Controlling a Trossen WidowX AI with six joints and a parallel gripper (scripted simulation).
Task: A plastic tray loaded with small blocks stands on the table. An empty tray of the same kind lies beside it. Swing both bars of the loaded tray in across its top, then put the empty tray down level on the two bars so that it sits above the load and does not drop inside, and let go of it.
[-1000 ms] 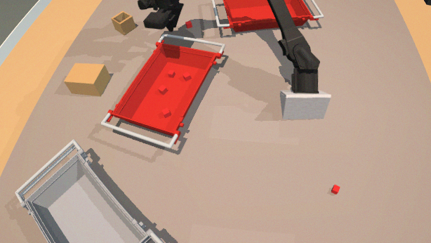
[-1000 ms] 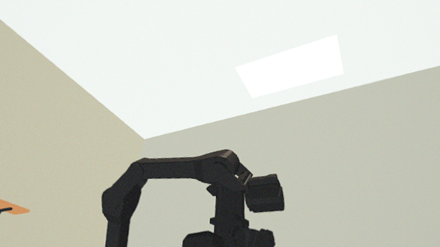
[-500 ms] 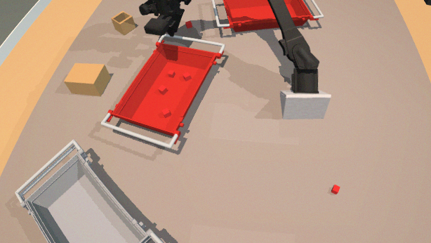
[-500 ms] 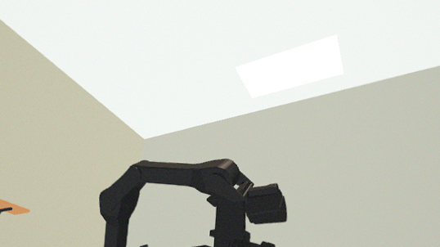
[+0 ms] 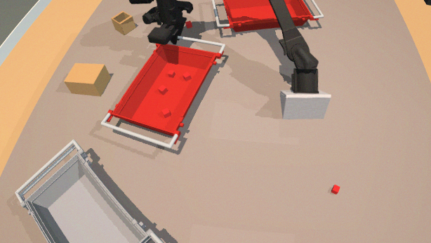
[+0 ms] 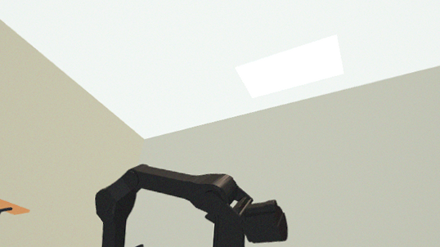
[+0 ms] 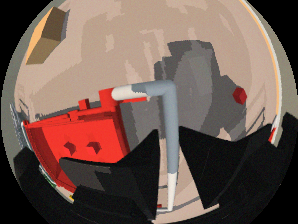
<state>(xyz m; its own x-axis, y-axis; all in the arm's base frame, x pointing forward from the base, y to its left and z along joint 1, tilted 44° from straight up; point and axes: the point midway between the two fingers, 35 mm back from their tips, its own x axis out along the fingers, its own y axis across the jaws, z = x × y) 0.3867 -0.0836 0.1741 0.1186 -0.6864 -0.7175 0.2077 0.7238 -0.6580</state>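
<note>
Now: gripper tip 270 mm past the red tray and 210 mm to the left of it. Also, from my gripper tip: small red cube (470 mm behind, 420 mm to the left, 30 mm below).
</note>
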